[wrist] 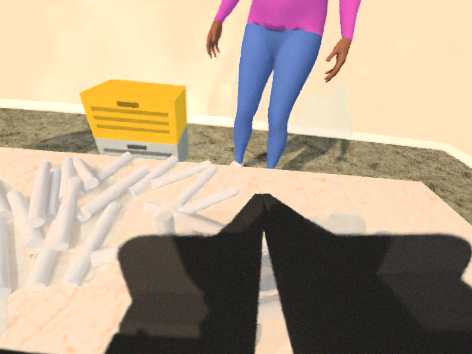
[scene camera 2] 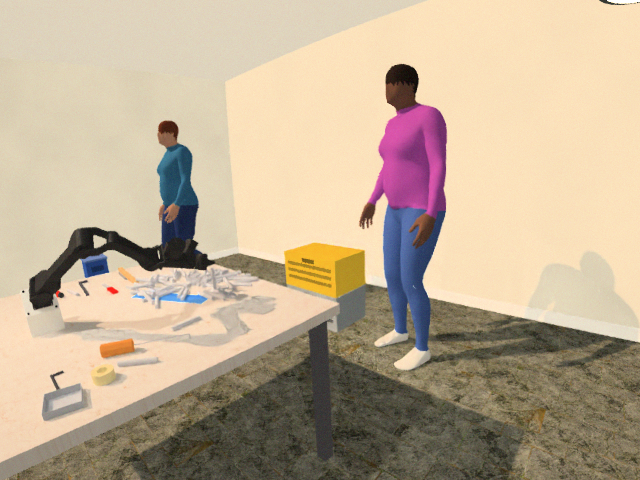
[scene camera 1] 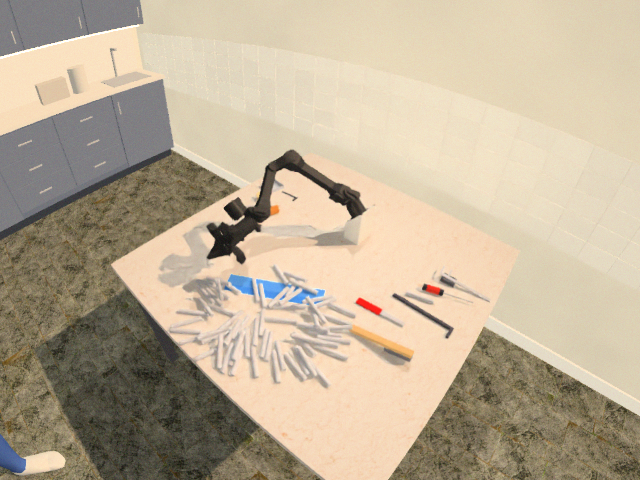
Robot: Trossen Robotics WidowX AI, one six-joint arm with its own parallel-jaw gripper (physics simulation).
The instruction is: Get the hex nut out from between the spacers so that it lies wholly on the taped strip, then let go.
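Frame: origin at the arm's base, x left, y back, z up, level; metres.
Seen in the pictures: gripper, fingertip midpoint: [wrist: 261, 200] [scene camera 2: 214, 262] [scene camera 1: 207, 258]; arm's base at its link origin: [scene camera 2: 41, 299] [scene camera 1: 359, 214].
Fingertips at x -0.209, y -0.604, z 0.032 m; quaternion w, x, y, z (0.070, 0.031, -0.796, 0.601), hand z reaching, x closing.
Offsets run from my fingertips to a thing's middle. "spot": to the spot under its first point.
The taped strip @[spot: dx +0.057, dy +0.081, dz -0.147 m] [scene camera 1: 240, 283] [scene camera 2: 194, 298] is a blue band on the table, with several spacers lying across it. The spacers [scene camera 1: 320, 374] [wrist: 115, 192] are many white rods in a loose, overlapping heap on and around the strip. The hex nut cannot be made out in any view; rods may hide it. My gripper [scene camera 1: 208, 256] [scene camera 2: 211, 262] [wrist: 261, 200] is shut and empty, its two fingertips meeting. It is above the table, beyond the strip's left end in scene camera 1, beside the heap's edge. In the wrist view the heap lies to its left.
A wooden-handled tool @[dx +0.597, dy +0.207, dz -0.133 m] [scene camera 1: 381, 342], a red-handled tool @[dx +0.522, dy +0.320, dz -0.143 m] [scene camera 1: 369, 306] and a black hex key @[dx +0.641, dy +0.404, dz -0.142 m] [scene camera 1: 422, 314] lie right of the heap. An orange screwdriver @[dx -0.204, dy +0.367, dz -0.130 m] [scene camera 2: 117, 348], a tape roll @[dx -0.289, dy +0.513, dz -0.134 m] [scene camera 2: 103, 374] and a grey tray @[dx -0.328, dy +0.616, dz -0.138 m] [scene camera 2: 63, 411] are near the other table edge. Two people stand beyond the table.
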